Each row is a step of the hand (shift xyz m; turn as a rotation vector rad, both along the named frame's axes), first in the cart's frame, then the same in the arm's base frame.
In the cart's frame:
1: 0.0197 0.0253 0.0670 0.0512 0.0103 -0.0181
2: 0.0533 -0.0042 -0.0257 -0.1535 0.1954 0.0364
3: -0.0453 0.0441 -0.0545 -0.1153 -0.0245 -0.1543
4: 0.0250 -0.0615 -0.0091 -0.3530 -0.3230 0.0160
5: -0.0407 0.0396 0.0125 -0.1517 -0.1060 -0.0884
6: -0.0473 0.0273 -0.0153 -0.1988 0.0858 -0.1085
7: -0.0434 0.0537 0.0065 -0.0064 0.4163 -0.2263
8: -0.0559 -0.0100 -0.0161 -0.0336 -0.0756 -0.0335
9: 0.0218 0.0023 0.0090 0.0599 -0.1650 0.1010
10: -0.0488 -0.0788 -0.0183 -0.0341 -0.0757 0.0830
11: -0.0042 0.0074 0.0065 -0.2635 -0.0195 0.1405
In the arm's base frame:
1: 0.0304 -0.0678 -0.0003 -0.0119 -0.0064 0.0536
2: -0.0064 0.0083 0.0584 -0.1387 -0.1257 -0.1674
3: -0.0756 0.0169 -0.0312 -0.1048 0.1486 -0.0683
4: 0.0417 0.0432 0.0296 0.1892 0.2937 -0.3273
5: -0.0261 -0.0268 -0.0445 -0.0070 0.1685 -0.1168
6: -0.0372 0.0022 -0.0428 -0.1654 0.0597 -0.1665
7: -0.0407 -0.0319 -0.0462 -0.4536 -0.1332 0.0332
8: -0.0122 0.0306 -0.0489 0.0264 0.0830 -0.0195
9: 0.0078 -0.0127 0.0184 0.1961 0.0320 0.0390
10: 0.0367 0.0783 -0.0380 0.1056 0.0037 -0.0512
11: -0.0015 -0.0086 -0.0062 0.0696 -0.0225 -0.2902

